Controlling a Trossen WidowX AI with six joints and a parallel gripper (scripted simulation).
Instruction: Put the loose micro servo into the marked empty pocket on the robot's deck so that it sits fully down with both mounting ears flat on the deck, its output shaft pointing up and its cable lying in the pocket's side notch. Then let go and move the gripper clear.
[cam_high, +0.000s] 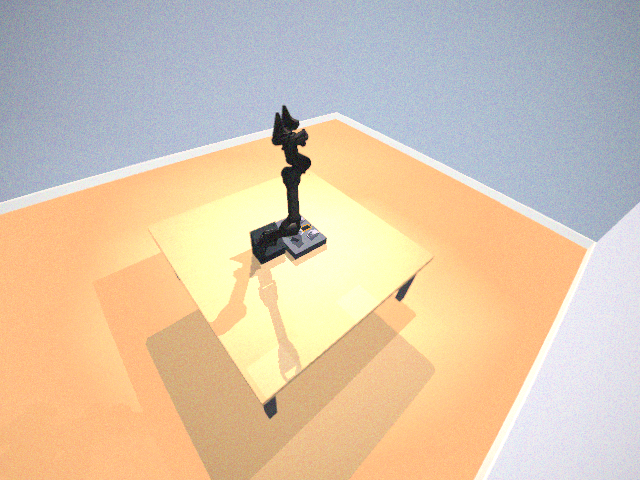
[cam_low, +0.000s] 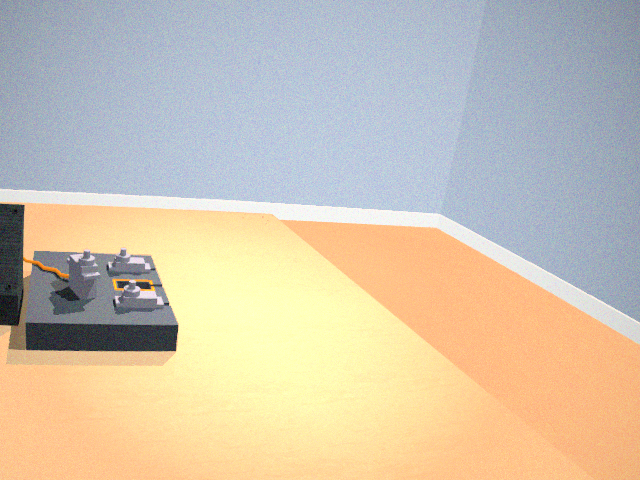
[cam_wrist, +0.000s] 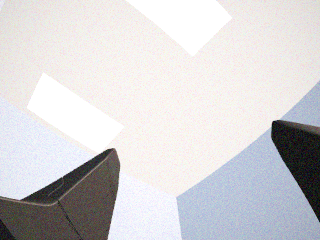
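The dark deck is 85 cm below my gripper tip, 17 cm ahead of it and 14 cm to the left of it.
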